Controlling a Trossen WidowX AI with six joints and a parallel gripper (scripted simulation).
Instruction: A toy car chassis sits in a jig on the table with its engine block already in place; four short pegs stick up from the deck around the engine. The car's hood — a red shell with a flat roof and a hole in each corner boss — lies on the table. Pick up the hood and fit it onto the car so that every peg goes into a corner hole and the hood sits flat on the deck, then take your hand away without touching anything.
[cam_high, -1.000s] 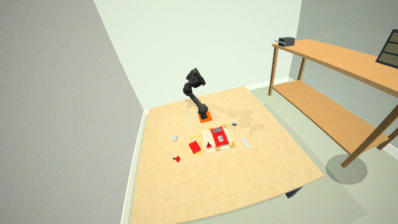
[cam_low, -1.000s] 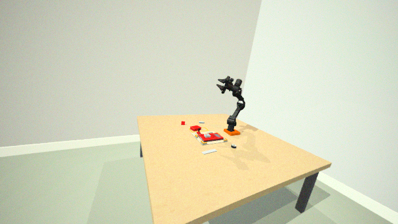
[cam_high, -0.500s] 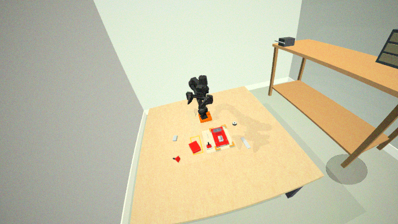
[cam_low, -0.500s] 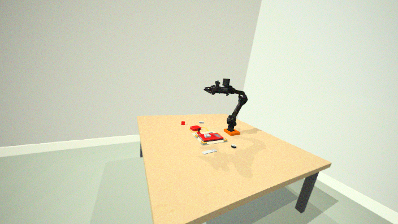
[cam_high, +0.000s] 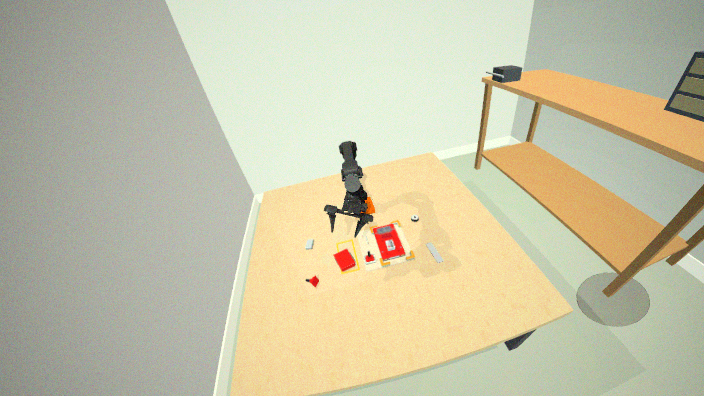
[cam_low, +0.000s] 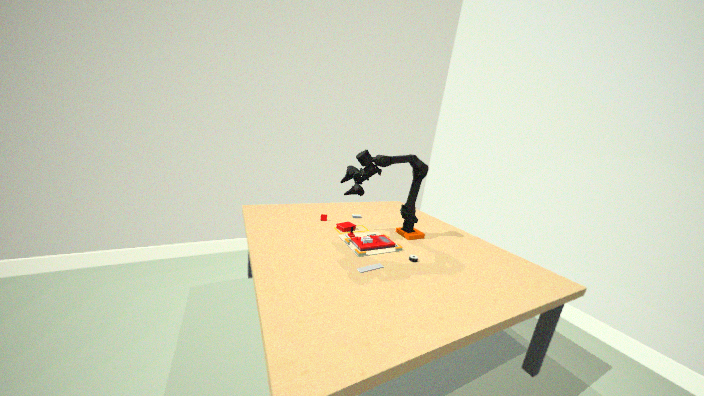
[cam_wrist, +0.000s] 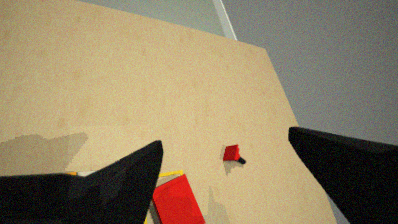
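My gripper tip is 7 cm past the red hood, 2 cm to the left of it and 23 cm above it. Also, from my gripper tip: jig 6 cm behind, 20 cm to the left, 23 cm below; then grey engine block 3 cm behind, 21 cm to the left, 22 cm below; then grey tab 26 cm behind, 15 cm to the right, 24 cm below.
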